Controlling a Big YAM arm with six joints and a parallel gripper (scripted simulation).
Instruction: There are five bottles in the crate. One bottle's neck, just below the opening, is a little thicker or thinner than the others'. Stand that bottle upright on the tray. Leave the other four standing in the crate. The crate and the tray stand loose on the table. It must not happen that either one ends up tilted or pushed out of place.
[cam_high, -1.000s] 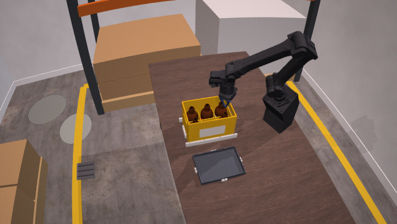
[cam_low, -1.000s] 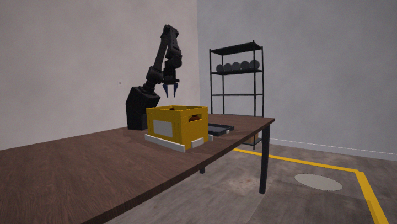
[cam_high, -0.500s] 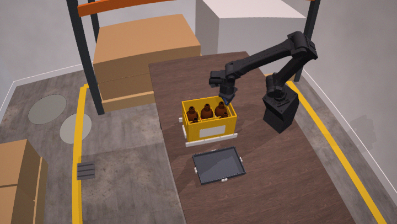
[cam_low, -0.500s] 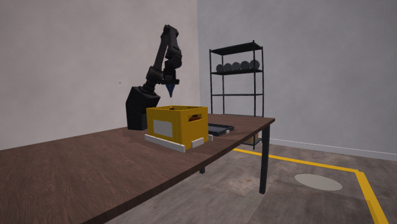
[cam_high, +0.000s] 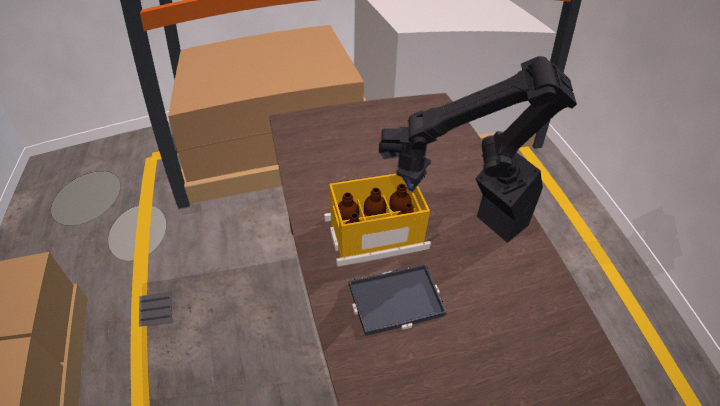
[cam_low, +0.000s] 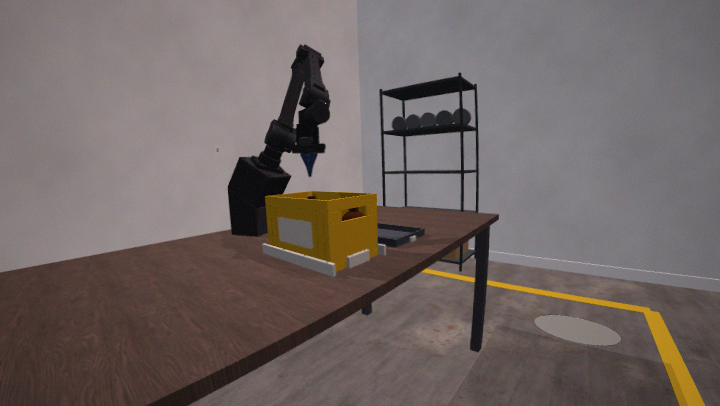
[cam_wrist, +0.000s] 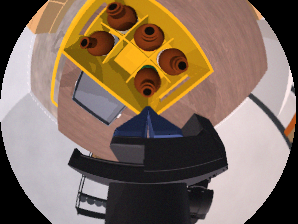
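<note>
Right now my hand is 170 mm short of the glass bottle, 30 mm to the right of it and 150 mm above it. Also, from my hand: dark tray (60 mm ahead, 240 mm to the left, 220 mm below); yellow crate (90 mm ahead, 30 mm to the right, 150 mm below).
</note>
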